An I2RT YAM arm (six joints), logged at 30 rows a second.
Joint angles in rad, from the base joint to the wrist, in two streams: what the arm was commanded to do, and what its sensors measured. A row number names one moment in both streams.
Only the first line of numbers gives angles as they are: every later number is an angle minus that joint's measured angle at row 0.
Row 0, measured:
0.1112, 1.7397, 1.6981, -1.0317, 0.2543, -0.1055
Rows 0 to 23, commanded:
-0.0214, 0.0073, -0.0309, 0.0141, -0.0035, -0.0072
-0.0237, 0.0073, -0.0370, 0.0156, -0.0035, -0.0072
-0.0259, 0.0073, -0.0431, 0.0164, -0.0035, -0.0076
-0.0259, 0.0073, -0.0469, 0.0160, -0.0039, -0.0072
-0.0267, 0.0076, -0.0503, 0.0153, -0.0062, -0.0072
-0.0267, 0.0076, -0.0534, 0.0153, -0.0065, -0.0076
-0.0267, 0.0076, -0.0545, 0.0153, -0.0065, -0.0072
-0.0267, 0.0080, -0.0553, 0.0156, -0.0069, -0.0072
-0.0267, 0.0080, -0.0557, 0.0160, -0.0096, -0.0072
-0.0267, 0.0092, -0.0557, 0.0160, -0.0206, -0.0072
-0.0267, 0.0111, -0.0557, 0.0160, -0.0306, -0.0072
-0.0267, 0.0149, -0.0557, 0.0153, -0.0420, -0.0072
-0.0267, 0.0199, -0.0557, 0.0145, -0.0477, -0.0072
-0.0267, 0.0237, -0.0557, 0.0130, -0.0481, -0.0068
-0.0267, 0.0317, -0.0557, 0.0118, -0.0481, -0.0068
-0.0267, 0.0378, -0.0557, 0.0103, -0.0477, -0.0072
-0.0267, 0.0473, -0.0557, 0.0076, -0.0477, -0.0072
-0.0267, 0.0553, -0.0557, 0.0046, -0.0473, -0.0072
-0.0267, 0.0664, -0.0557, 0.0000, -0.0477, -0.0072
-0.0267, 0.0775, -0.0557, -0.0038, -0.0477, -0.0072
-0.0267, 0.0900, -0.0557, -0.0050, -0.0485, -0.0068
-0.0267, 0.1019, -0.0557, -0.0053, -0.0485, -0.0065
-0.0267, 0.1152, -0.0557, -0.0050, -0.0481, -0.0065
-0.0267, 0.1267, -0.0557, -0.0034, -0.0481, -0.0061
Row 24, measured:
-0.0248, 0.0866, -0.0534, -0.0004, -0.0351, -0.0004
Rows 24 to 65, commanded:
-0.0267, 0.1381, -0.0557, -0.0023, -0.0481, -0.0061
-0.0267, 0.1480, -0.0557, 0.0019, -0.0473, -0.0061
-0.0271, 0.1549, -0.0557, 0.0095, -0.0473, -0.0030
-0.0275, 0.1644, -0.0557, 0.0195, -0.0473, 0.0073
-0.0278, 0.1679, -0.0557, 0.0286, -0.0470, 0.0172
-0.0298, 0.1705, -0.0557, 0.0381, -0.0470, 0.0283
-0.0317, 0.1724, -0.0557, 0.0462, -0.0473, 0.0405
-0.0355, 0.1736, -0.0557, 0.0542, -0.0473, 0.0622
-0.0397, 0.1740, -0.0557, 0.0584, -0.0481, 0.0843
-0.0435, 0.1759, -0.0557, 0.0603, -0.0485, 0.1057
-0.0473, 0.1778, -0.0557, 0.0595, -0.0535, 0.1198
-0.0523, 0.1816, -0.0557, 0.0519, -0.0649, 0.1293
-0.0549, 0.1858, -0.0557, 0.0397, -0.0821, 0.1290
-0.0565, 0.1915, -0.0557, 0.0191, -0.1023, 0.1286
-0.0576, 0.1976, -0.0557, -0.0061, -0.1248, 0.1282
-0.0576, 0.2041, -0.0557, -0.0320, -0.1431, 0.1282
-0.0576, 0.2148, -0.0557, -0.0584, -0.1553, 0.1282
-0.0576, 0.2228, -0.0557, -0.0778, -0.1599, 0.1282
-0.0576, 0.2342, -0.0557, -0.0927, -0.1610, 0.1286
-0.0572, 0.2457, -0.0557, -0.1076, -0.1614, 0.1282
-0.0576, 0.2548, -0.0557, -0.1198, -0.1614, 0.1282
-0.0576, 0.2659, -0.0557, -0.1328, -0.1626, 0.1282
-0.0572, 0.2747, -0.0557, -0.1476, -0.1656, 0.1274
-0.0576, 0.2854, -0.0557, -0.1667, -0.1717, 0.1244
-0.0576, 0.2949, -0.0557, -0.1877, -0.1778, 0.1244
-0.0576, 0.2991, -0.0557, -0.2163, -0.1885, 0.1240
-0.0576, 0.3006, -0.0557, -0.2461, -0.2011, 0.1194
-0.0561, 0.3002, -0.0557, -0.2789, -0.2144, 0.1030
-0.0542, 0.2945, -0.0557, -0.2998, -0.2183, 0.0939
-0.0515, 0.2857, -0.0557, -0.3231, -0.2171, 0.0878
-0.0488, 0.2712, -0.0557, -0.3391, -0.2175, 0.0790
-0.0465, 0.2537, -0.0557, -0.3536, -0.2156, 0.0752
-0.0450, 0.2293, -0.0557, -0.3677, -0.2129, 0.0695
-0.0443, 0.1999, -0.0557, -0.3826, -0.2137, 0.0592
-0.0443, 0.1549, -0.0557, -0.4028, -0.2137, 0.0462
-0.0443, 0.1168, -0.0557, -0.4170, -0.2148, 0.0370
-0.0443, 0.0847, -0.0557, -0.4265, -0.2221, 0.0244
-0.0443, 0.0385, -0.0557, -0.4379, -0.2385, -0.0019
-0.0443, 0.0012, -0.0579, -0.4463, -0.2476, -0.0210
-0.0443, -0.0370, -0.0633, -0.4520, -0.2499, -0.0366
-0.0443, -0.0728, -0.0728, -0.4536, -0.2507, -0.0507
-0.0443, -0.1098, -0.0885, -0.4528, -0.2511, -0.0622
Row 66, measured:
-0.0519, 0.0073, -0.0686, -0.4456, -0.2259, 0.0088
